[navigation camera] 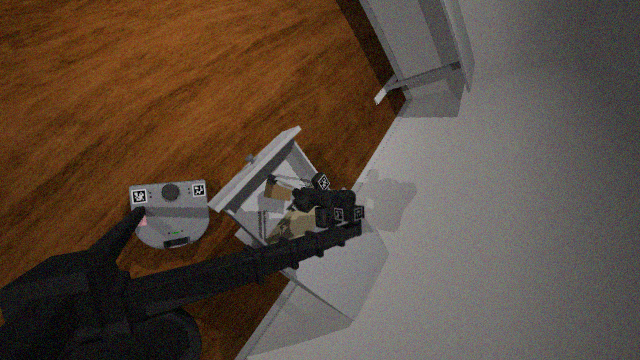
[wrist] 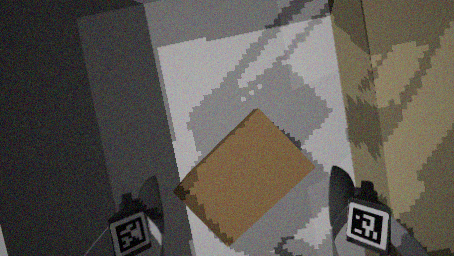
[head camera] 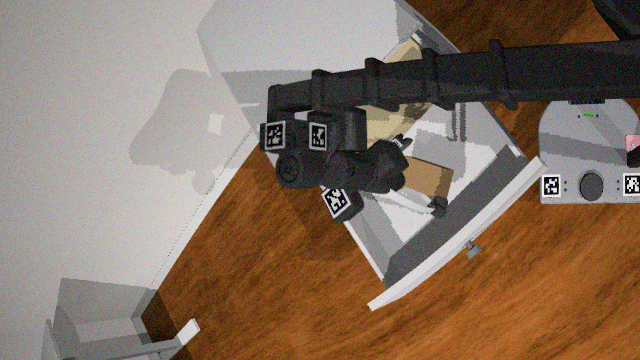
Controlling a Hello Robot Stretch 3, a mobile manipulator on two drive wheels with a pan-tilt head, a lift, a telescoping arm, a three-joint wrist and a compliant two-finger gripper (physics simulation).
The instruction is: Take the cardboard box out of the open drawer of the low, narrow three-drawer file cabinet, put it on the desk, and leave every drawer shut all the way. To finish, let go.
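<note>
The brown cardboard box (head camera: pixel 430 175) (navigation camera: pixel 277 190) (wrist: pixel 245 165) lies in the open drawer (head camera: pixel 460 235) (navigation camera: pixel 255 170) (wrist: pixel 120 100), near its front panel. In the wrist view it is turned diagonally, one corner close to the left finger. My gripper (head camera: pixel 420 174) (navigation camera: pixel 284 192) (wrist: pixel 243 190) is open over the drawer, its fingers on either side of the box's near part, with a gap at the right finger. Whether the fingertips reach down beside the box is unclear. The file cabinet (head camera: pixel 300 40) (navigation camera: pixel 345 270) is partly hidden by my arm. I cannot identify the desk for certain.
A larger pale tan block (head camera: pixel 380 130) (navigation camera: pixel 300 222) (wrist: pixel 420 160) lies in the drawer behind the box. My base (head camera: pixel 590 150) (navigation camera: pixel 170 210) is beside the drawer. A grey open-sided piece of furniture (head camera: pixel 105 330) (navigation camera: pixel 410 45) stands against the pale wall (head camera: pixel 100 175) (navigation camera: pixel 500 200).
</note>
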